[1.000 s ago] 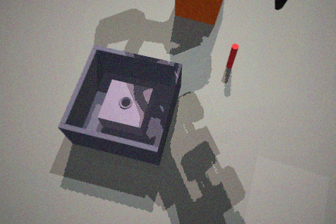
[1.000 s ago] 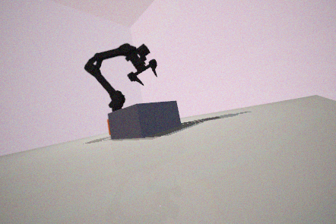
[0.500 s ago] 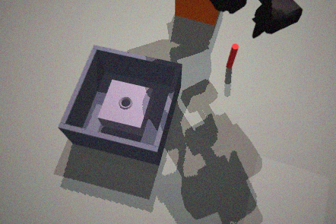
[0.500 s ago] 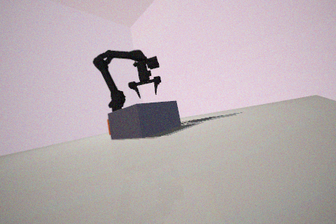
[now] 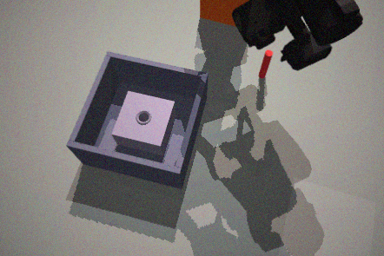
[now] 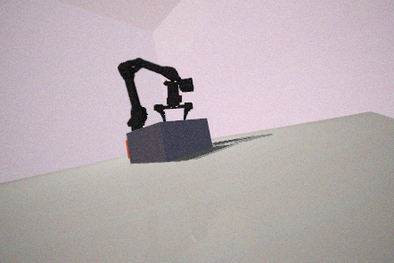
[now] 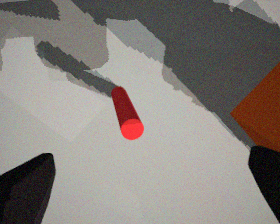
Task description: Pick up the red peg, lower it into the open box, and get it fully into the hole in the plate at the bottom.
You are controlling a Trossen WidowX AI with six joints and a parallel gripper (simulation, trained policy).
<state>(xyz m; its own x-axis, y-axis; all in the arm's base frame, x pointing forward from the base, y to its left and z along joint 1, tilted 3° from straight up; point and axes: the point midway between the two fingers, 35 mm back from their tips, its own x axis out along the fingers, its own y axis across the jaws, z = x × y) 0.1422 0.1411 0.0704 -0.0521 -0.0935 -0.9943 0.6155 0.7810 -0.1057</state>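
Now: gripper tip 10 mm to the right of the red peg and 80 mm above it. Round my gripper tip: grey box (210 mm ahead, 150 mm to the right, 90 mm below); then plate (210 mm ahead, 150 mm to the right, 80 mm below).
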